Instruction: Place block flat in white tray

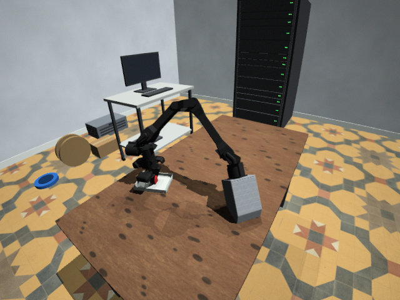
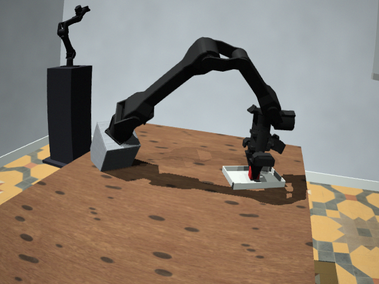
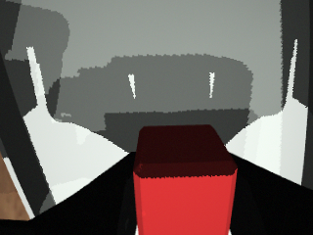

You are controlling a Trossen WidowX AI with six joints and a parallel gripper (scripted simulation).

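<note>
The red block is 20 mm below my hand. From my hand the other things lie so: white tray 40 mm below.
</note>
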